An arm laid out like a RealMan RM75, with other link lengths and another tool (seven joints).
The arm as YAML. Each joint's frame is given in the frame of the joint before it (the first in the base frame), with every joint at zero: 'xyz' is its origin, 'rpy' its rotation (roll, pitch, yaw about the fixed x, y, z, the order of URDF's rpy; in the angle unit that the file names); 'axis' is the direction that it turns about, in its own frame. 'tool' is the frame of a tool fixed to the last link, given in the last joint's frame.
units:
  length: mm
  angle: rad
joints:
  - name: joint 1
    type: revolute
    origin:
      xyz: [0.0, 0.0, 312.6]
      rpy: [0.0, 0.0, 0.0]
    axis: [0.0, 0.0, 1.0]
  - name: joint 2
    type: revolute
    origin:
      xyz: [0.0, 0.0, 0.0]
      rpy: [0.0, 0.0, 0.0]
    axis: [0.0, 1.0, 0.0]
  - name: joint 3
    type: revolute
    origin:
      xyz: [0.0, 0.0, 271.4]
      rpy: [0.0, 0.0, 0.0]
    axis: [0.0, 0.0, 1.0]
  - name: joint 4
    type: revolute
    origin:
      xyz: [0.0, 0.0, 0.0]
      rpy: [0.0, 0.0, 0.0]
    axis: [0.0, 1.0, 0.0]
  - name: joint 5
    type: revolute
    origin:
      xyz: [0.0, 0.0, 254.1]
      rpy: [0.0, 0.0, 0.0]
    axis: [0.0, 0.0, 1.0]
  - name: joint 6
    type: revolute
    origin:
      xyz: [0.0, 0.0, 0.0]
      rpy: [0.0, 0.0, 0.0]
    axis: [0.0, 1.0, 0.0]
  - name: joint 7
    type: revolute
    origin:
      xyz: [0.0, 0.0, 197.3]
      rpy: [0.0, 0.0, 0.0]
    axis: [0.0, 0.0, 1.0]
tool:
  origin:
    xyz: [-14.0, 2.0, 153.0]
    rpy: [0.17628, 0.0, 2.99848]
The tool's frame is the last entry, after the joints.
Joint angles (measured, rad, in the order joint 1, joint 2, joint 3, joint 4, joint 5, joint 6, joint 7), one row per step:
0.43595, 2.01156, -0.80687, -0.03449, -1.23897, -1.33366, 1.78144
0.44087, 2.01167, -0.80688, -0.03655, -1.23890, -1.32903, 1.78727
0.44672, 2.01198, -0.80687, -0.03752, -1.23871, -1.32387, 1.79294
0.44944, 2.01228, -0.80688, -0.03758, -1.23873, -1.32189, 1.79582
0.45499, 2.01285, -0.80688, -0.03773, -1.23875, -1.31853, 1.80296
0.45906, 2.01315, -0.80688, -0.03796, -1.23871, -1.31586, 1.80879
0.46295, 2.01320, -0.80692, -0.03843, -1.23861, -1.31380, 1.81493
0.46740, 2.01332, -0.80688, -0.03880, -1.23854, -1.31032, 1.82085
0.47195, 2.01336, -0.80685, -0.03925, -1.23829, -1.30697, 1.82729
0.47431, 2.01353, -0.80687, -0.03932, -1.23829, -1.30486, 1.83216
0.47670, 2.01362, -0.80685, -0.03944, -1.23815, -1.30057, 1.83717
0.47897, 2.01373, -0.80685, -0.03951, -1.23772, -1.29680, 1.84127
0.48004, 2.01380, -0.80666, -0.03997, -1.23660, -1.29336, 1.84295
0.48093, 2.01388, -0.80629, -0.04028, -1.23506, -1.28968, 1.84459
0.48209, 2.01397, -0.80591, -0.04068, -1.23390, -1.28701, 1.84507
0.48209, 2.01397, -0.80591, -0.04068, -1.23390, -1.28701, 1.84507
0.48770, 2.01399, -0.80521, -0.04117, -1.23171, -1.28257, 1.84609
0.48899, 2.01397, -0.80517, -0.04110, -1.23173, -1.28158, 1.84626
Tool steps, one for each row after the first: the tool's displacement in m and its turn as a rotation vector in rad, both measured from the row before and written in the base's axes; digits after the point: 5 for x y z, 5 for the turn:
-0.00115, 0.00232, 0.00001, -0.00145, 0.00114, -0.00042
-0.00138, 0.00241, -0.00039, -0.00203, 0.00149, -0.00062
-0.00079, 0.00096, -0.00036, -0.00137, 0.00140, -0.00027
-0.00181, 0.00192, -0.00062, -0.00310, 0.00420, -0.00063
-0.00123, 0.00147, -0.00037, -0.00234, 0.00328, -0.00088
-0.00129, 0.00146, -0.00012, -0.00212, 0.00354, -0.00056
-0.00112, 0.00172, -0.00030, -0.00224, 0.00269, -0.00115
-0.00120, 0.00180, -0.00018, -0.00219, 0.00314, -0.00122
-0.00052, 0.00088, -0.00030, -0.00202, 0.00276, -0.00174
0.00020, 0.00113, -0.00041, -0.00207, 0.00162, -0.00361
0.00009, 0.00108, -0.00030, -0.00150, 0.00136, -0.00300
0.00057, 0.00093, 0.00012, 0.00035, -0.00019, -0.00282
0.00078, 0.00097, 0.00022, 0.00073, 0.00000, -0.00353
0.00027, 0.00091, 0.00024, 0.00099, -0.00055, -0.00164
0.00000, 0.00000, 0.00000, 0.00000, 0.00000, 0.00000
-0.00137, 0.00266, 0.00052, 0.00179, -0.00060, 0.00059
-0.00032, 0.00046, -0.00010, -0.00017, -0.00040, 0.00034

